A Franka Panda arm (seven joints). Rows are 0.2 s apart.
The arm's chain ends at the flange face. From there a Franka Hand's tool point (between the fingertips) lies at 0.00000 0.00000 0.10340 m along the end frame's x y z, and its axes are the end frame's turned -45 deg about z.
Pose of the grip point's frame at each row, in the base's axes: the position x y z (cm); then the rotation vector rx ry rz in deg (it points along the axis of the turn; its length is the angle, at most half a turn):
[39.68 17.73 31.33 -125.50 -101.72 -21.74]
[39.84 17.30 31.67 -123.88 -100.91 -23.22]
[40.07 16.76 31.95 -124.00 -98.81 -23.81]
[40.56 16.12 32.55 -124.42 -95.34 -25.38]
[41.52 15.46 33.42 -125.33 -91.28 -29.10]
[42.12 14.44 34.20 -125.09 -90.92 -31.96]
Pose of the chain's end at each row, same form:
[39.49 13.72 40.86 -151.56 -44.97 -10.53]
[39.67 12.97 41.06 -149.60 -44.78 -11.11]
[39.91 12.23 41.24 -148.88 -42.83 -11.10]
[40.30 11.27 41.68 -147.75 -39.48 -11.78]
[40.87 10.22 42.31 -146.43 -35.34 -14.59]
[41.17 9.04 42.96 -145.56 -34.98 -17.17]

